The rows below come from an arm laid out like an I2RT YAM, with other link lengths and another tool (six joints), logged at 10 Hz.
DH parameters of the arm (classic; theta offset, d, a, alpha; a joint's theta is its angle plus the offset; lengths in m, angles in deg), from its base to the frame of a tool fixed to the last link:
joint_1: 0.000 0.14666 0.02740 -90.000
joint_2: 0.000 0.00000 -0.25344 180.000
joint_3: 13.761 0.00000 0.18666 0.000
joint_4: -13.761 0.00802 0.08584 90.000
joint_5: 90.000 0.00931 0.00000 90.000
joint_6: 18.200 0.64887 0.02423 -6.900
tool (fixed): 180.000 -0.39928 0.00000 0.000
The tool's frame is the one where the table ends.
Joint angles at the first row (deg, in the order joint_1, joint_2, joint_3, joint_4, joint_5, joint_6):
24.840 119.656 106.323 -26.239 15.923 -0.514
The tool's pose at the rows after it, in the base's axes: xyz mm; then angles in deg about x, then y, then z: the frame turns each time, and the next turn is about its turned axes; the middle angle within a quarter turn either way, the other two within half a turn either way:
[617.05, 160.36, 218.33, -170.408, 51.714, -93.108]
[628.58, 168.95, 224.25, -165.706, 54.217, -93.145]
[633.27, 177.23, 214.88, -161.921, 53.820, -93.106]
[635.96, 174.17, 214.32, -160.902, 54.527, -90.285]
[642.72, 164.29, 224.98, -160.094, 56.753, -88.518]
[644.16, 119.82, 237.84, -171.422, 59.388, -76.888]
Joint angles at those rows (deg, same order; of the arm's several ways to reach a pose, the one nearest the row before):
24.840 120.507 106.323 -18.021 15.901 -0.077
24.841 122.018 106.325 -13.147 14.699 3.049
24.840 123.524 106.322 -11.158 12.884 6.283
24.687 123.940 106.324 -10.001 12.950 9.737
23.748 123.917 106.366 -7.879 13.016 11.311
21.889 122.870 106.893 -9.191 18.043 11.791

